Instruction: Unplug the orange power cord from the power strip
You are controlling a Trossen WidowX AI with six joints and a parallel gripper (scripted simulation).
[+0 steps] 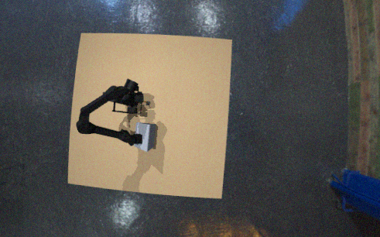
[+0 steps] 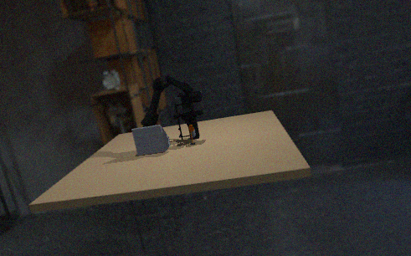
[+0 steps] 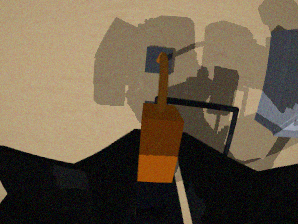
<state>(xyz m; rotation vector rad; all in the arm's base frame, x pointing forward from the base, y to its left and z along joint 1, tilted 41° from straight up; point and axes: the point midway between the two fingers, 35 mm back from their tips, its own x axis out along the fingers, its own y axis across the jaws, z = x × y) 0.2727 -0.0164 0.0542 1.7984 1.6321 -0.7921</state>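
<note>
My gripper tip is 3 cm to the right of the orange plug.
</note>
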